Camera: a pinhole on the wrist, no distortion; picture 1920 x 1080 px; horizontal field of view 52.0 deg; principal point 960.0 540.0 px. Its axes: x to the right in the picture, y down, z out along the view. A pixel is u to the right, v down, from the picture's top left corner.
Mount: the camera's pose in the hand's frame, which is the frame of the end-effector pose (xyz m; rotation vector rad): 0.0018 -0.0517 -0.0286 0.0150 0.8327 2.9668
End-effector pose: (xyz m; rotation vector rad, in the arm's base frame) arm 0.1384 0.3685 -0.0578 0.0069 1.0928 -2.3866
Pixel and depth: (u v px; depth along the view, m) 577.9 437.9 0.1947
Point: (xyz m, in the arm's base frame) 0.1511 0.2239 -0.0170
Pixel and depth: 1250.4 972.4 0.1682
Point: 0.1860 0.2796 0.0332
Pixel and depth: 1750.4 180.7 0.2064
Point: 0.2698 0.2605 -0.0216
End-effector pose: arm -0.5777 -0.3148 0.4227 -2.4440 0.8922 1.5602
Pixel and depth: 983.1 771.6 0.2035
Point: -0.7198 -0.2827 0.3535
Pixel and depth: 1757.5 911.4 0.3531
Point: -0.9062 -0.2079 0.4139
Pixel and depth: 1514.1 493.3 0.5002
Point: -1.0461 -0.2969 0.3962
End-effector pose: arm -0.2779 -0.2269 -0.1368 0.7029 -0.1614 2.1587
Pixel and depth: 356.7 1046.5 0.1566
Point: -0.2432 -0.2305 -0.0046
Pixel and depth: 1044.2 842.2 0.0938
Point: -0.2409 -0.2381 -0.0898
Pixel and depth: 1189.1 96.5 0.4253
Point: -0.3331 -0.5094 0.1153
